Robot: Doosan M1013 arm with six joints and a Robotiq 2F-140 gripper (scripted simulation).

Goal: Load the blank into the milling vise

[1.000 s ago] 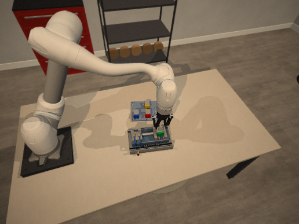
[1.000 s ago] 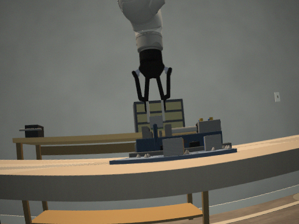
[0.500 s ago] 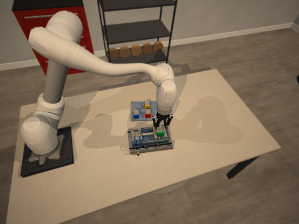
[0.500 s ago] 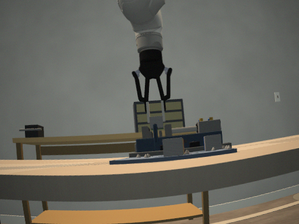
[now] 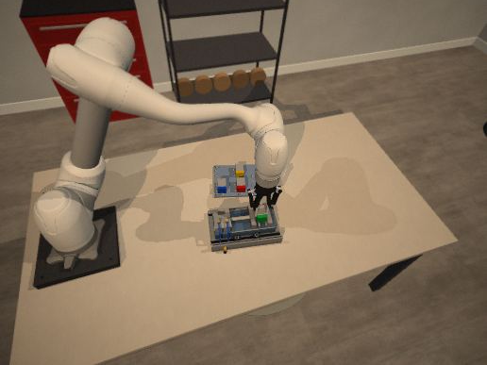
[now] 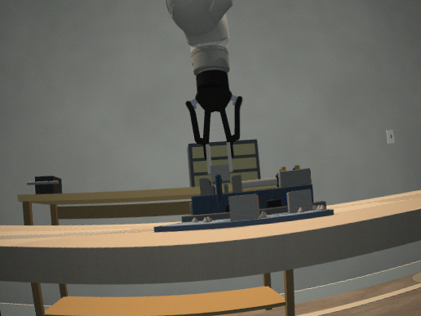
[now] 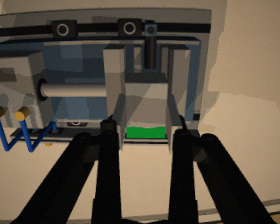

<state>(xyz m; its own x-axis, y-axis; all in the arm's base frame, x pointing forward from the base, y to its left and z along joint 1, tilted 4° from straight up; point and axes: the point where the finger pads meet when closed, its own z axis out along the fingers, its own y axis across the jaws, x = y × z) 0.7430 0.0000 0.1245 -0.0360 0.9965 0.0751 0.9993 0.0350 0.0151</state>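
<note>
Now: hand 30 mm above the green-ended blank. From my hand the other things lie so: work stop rod 50 mm to the left, 50 mm below; fixed jaw 60 mm below, 30 mm ahead, 10 mm to the left; moving jaw 60 mm below, 30 mm behind.
</note>
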